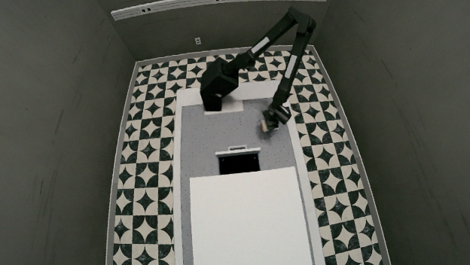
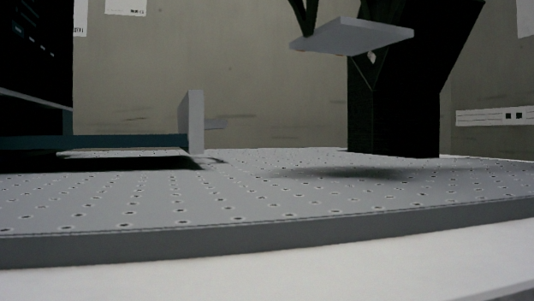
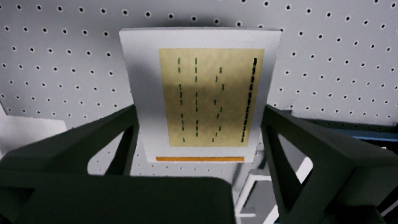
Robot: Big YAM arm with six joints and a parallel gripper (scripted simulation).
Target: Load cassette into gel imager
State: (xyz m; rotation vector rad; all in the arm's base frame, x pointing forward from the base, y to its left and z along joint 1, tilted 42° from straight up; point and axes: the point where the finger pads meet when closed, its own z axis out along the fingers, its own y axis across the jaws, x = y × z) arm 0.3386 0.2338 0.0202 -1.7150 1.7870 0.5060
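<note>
The drawer is 23 cm to the right of my hand, 23 cm ahead of it and 10 cm below it. The rest, counted from my hand: cassette FINISHED (1 cm below).
</note>
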